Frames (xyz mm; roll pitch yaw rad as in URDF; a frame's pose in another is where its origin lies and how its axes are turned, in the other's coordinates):
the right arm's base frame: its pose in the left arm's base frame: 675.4 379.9 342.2 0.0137 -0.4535 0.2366
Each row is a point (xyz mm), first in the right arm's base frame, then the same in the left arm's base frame.
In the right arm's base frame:
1: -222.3 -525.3 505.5
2: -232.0 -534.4 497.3
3: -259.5 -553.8 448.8
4: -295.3 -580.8 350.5
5: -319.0 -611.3 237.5
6: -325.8 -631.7 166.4
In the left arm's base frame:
1: 393.7 -235.5 692.7
2: 390.8 -245.4 681.0
3: 392.0 -264.4 625.1
4: 408.7 -286.7 520.7
5: 443.1 -308.2 408.4
6: 472.1 -321.2 341.2

